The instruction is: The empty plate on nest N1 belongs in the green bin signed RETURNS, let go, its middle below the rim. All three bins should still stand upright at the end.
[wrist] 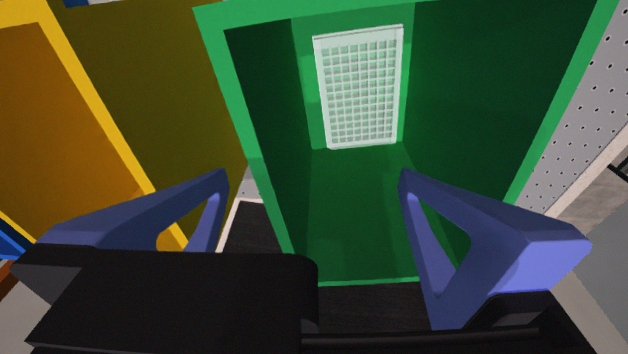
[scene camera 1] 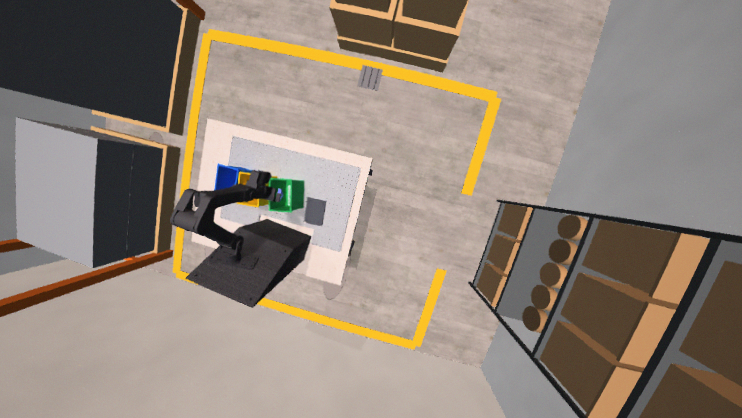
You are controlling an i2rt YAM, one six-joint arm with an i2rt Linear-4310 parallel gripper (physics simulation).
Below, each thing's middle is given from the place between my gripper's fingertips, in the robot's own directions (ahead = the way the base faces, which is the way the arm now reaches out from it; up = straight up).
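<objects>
Green bin (scene camera 1: 296, 186), 7 cm below my hand, 4 cm to the right, 1 cm behind. Yellow bin (wrist: 108, 108), 7 cm below my hand, 14 cm to the left, 2 cm ahead. Gridded plate (wrist: 359, 71), 16 cm below my hand, 4 cm to the right, 2 cm behind.
</objects>
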